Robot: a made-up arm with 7 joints. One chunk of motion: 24 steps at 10 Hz.
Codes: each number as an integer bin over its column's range. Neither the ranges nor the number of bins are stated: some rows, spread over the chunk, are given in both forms.
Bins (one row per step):
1: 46 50 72 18 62 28
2: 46 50 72 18 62 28
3: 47 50 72 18 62 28
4: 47 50 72 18 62 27
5: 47 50 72 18 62 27
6: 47 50 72 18 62 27
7: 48 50 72 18 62 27
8: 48 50 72 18 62 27
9: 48 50 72 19 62 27
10: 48 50 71 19 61 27
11: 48 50 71 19 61 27
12: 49 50 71 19 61 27
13: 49 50 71 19 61 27
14: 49 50 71 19 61 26
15: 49 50 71 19 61 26
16: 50 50 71 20 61 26
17: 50 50 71 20 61 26
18: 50 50 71 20 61 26
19: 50 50 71 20 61 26
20: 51 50 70 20 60 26
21: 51 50 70 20 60 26
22: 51 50 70 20 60 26
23: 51 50 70 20 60 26
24: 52 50 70 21 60 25
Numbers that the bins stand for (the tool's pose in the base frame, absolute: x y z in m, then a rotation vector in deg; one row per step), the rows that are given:
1: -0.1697 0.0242 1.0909 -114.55 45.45 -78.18
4: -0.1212 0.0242 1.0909 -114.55 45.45 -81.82
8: -0.0727 0.0242 1.0909 -114.55 45.45 -81.82
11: -0.0727 0.0242 1.0424 -110.91 41.82 -81.82
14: -0.0242 0.0242 1.0424 -110.91 41.82 -85.45
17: 0.0242 0.0242 1.0424 -107.27 41.82 -85.45
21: 0.0727 0.0242 0.9939 -107.27 38.18 -85.45
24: 0.1212 0.0242 0.9939 -103.64 38.18 -89.09
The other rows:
2: -0.1697 0.0242 1.0909 -114.55 45.45 -78.18
3: -0.1212 0.0242 1.0909 -114.55 45.45 -78.18
5: -0.1212 0.0242 1.0909 -114.55 45.45 -81.82
6: -0.1212 0.0242 1.0909 -114.55 45.45 -81.82
7: -0.0727 0.0242 1.0909 -114.55 45.45 -81.82
9: -0.0727 0.0242 1.0909 -110.91 45.45 -81.82
10: -0.0727 0.0242 1.0424 -110.91 41.82 -81.82
12: -0.0242 0.0242 1.0424 -110.91 41.82 -81.82
13: -0.0242 0.0242 1.0424 -110.91 41.82 -81.82
15: -0.0242 0.0242 1.0424 -110.91 41.82 -85.45
16: 0.0242 0.0242 1.0424 -107.27 41.82 -85.45
18: 0.0242 0.0242 1.0424 -107.27 41.82 -85.45
19: 0.0242 0.0242 1.0424 -107.27 41.82 -85.45
20: 0.0727 0.0242 0.9939 -107.27 38.18 -85.45
22: 0.0727 0.0242 0.9939 -107.27 38.18 -85.45
23: 0.0727 0.0242 0.9939 -107.27 38.18 -85.45

